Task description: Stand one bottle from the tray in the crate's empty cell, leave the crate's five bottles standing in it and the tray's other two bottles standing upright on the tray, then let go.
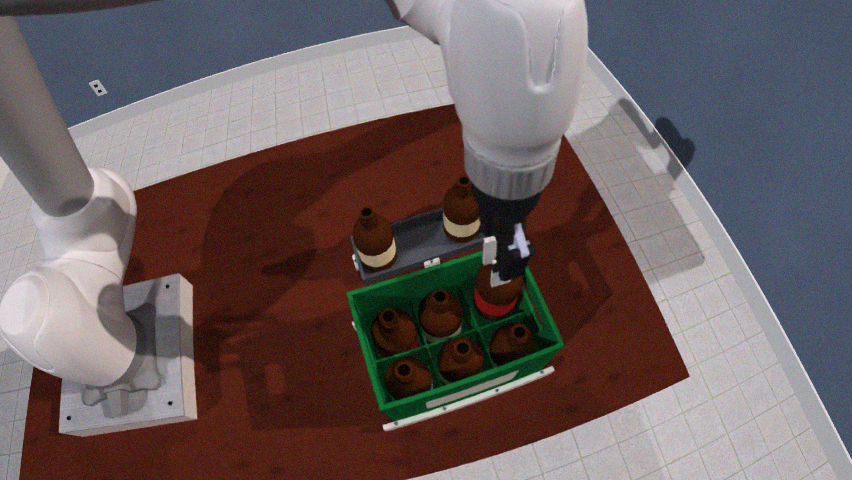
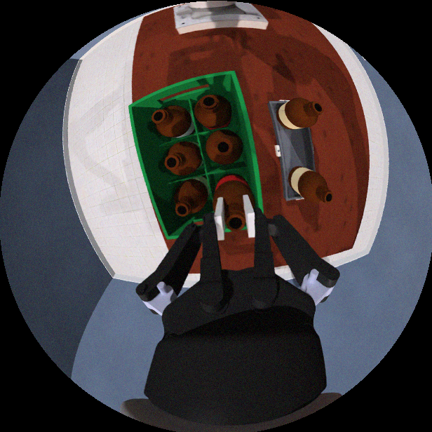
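Seen in the pictures: gripper, fingertip midpoint: point(image 1: 496, 271); arm's base, origin of the base link: point(image 1: 121, 354).
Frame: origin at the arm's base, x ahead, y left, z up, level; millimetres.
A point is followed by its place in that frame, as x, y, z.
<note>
My gripper point(image 1: 499, 266) @[726, -126, 124] point(image 2: 233, 205) is shut on the neck of a brown bottle with a red label point(image 1: 499, 293) @[720, -155, 110] point(image 2: 231, 194). The bottle is nearly upright, its lower part inside the tray-side cell at the crate's end away from the robot base. It sits higher than its neighbours; its bottom is hidden. The green crate point(image 1: 411, 410) @[540, -259, 20] point(image 2: 248, 135) has five other brown bottles standing in its other cells. The grey tray point(image 1: 417, 245) @[656, 60, -59] point(image 2: 295, 150) bears two upright cream-labelled bottles, one near the base point(image 1: 373, 238) @[574, 39, 52] point(image 2: 299, 114) and one farther out point(image 1: 461, 209) @[741, 42, 49] point(image 2: 306, 183).
The tray lies alongside the crate with a narrow gap. A white strip point(image 1: 471, 398) @[640, -267, -34] runs along the crate's other long side. The robot's base plate point(image 1: 181, 357) @[137, -37, -16] point(image 2: 225, 25) stands at the far end of the dark red surface point(image 1: 286, 357) @[342, -80, -64] point(image 2: 330, 150). The crate's rim is close to the fingers.
</note>
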